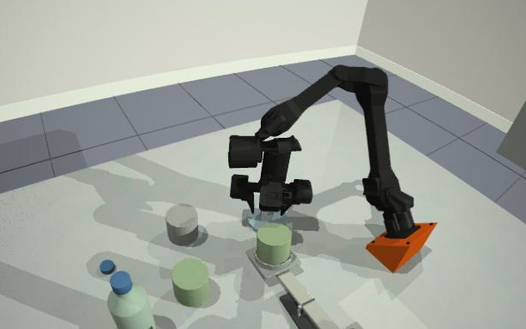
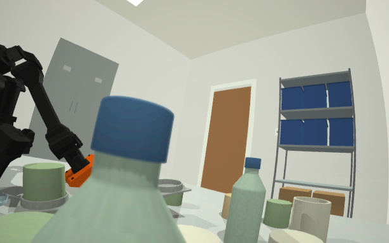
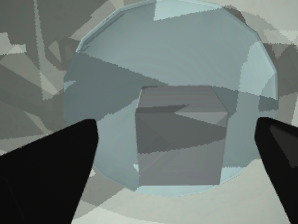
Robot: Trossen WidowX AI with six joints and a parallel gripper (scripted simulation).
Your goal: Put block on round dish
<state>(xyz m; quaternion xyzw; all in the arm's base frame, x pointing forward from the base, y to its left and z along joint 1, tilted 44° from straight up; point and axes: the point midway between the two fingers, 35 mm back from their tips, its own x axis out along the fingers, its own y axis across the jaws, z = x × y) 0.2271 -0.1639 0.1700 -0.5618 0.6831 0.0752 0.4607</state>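
Right now the pale grey block is right at my gripper tip. From my gripper tip the other things lie so: grey cup: 19 cm ahead, 7 cm to the right, 2 cm above; then blue cap: 38 cm ahead, 3 cm to the right, 1 cm below; then pale blue round dish: 1 cm below.
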